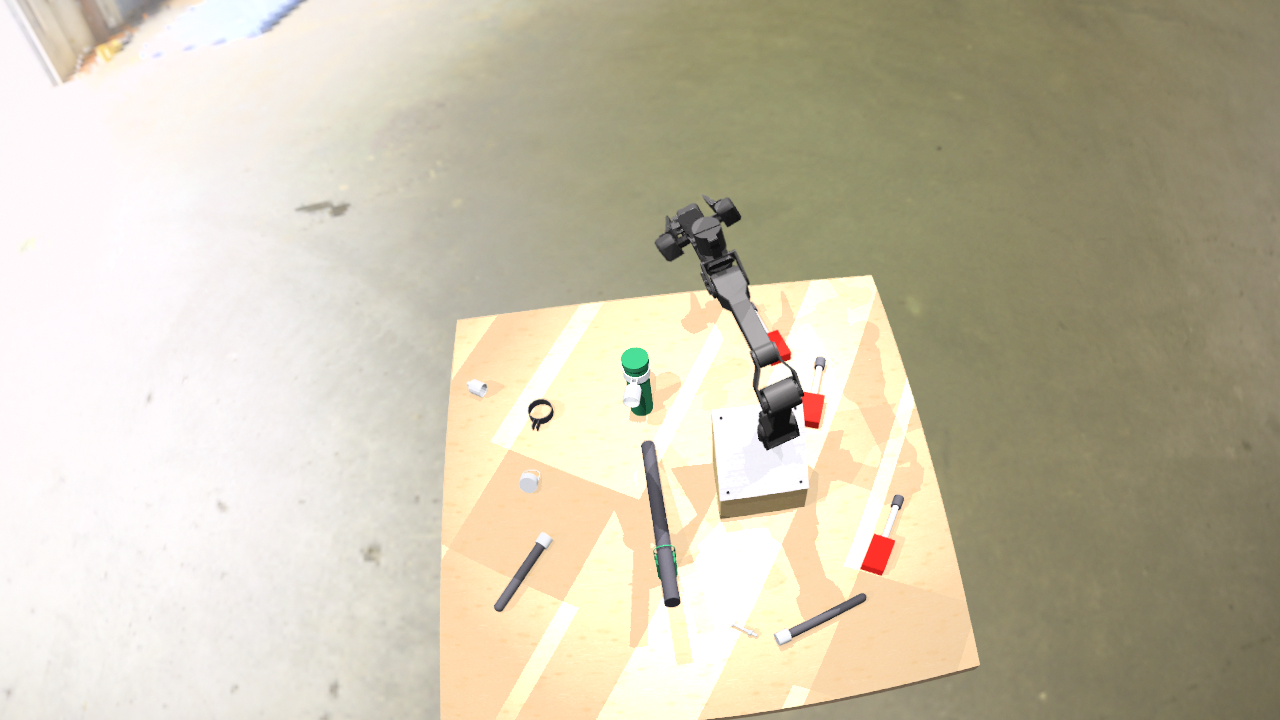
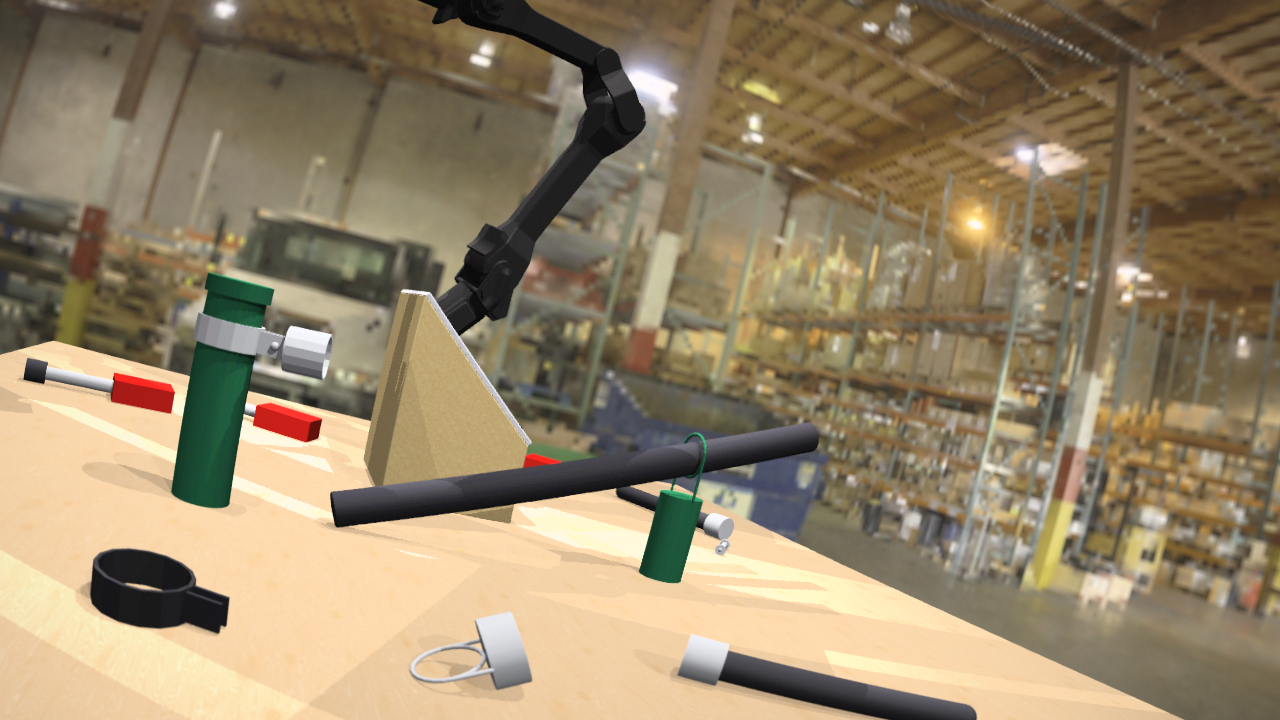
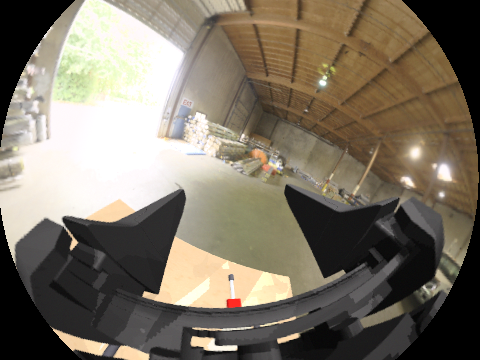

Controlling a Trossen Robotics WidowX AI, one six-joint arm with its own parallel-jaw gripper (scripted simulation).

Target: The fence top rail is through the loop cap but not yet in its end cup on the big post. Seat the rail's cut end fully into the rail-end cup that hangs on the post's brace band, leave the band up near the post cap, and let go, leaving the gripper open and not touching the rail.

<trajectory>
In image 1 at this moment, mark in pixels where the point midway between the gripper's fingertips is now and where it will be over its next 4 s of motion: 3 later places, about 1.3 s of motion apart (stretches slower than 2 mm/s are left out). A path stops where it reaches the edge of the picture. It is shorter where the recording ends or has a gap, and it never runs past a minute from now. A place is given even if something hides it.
The gripper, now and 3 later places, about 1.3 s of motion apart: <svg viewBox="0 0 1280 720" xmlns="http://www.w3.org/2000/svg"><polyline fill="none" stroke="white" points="685,206 642,421 635,394 626,407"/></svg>
</trajectory>
